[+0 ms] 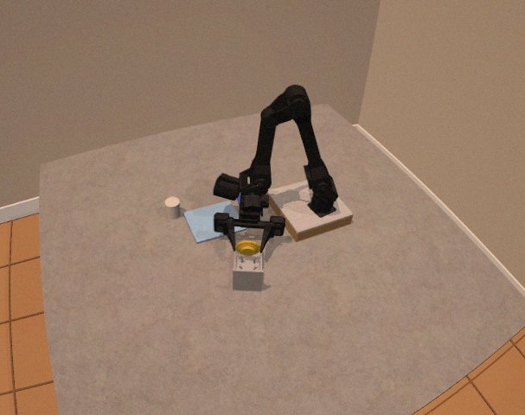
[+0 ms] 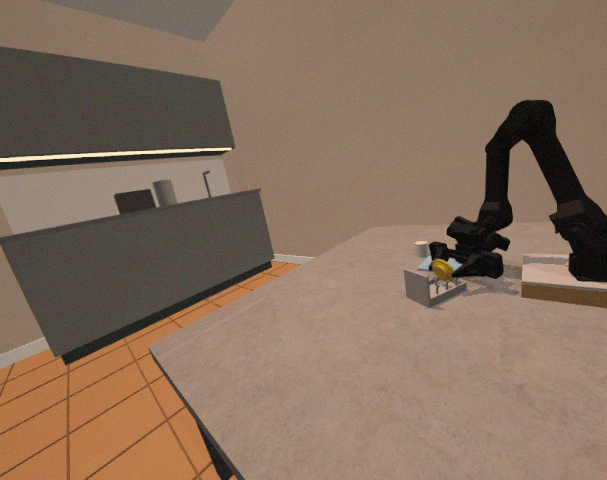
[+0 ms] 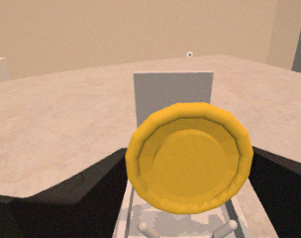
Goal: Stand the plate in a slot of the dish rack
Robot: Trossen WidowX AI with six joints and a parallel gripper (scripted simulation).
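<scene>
Right now my gripper tip is 1 cm to the left of the yellow plate. From my gripper tip the other things lie so: blue spoon: 10 cm behind, 20 cm to the right, 5 cm below; light blue mat: 19 cm to the right, 5 cm below; grey dish rack: 1 cm ahead, 2 cm to the left, 3 cm below.
</scene>
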